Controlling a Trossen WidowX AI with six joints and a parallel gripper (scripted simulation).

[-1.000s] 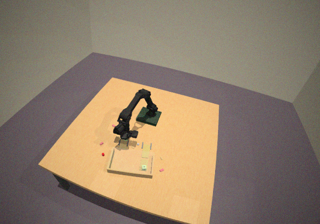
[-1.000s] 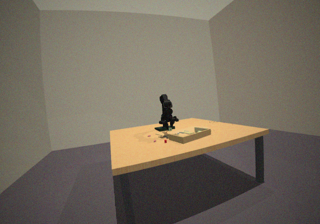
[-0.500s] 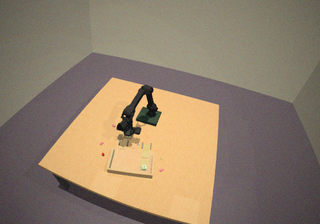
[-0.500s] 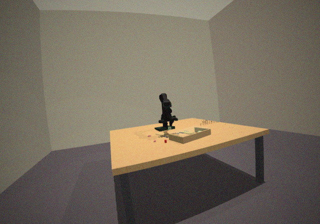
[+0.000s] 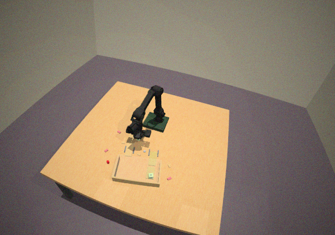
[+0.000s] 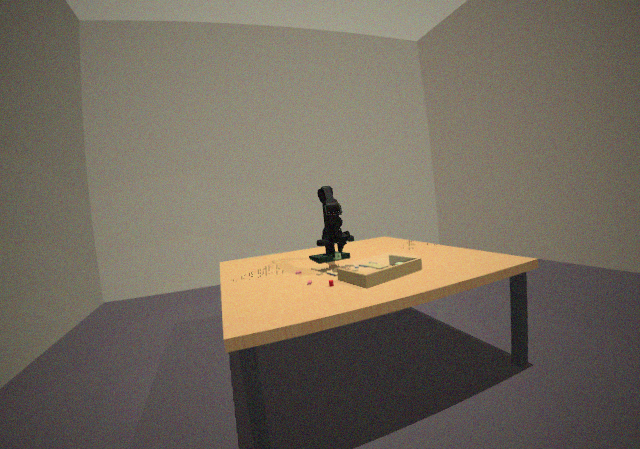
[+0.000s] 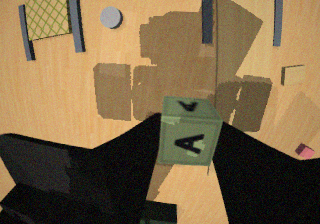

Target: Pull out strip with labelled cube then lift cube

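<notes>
Now: gripper tip 8 cm to the right of the grey disc, 6 cm short of it and 5 cm above it. The rest, counted from my gripper tip: red piece: 27 cm ahead, 13 cm to the right, 5 cm below; then pale green cross-hatched strip: 16 cm to the left, 10 cm ahead, 5 cm below.
</notes>
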